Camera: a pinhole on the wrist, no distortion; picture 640 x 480 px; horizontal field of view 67.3 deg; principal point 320.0 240.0 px. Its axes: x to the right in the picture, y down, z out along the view. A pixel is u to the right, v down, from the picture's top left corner.
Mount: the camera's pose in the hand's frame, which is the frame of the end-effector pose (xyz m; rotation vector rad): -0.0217 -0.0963 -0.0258 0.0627 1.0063 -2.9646
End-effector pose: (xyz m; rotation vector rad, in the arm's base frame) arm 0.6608 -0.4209 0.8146 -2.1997 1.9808 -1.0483
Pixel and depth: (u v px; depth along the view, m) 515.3 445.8 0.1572
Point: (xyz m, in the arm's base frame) 0.9049 -0.3150 0.8334
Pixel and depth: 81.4 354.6 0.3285
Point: 1.0661 -0.5453 0.8770
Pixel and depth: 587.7 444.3 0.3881
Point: 1.1550 -0.1802 0.7603
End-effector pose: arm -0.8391 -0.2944 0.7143 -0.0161 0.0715 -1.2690
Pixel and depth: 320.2 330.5 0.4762
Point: -1.2672 -0.4039 1.0360
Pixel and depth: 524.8 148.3 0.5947
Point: -1.2458 -0.1332 1.2496
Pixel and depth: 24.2 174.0 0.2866
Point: -1.0110 -0.5093 0.9523
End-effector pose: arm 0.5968 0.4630 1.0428 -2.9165 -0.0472 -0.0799
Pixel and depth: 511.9 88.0 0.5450
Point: 0.3498 0.8512 0.6031
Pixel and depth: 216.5 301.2 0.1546
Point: 0.5999 0.6832 1.0048
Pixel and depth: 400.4 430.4 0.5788
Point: 0.4544 1.1382 0.8923
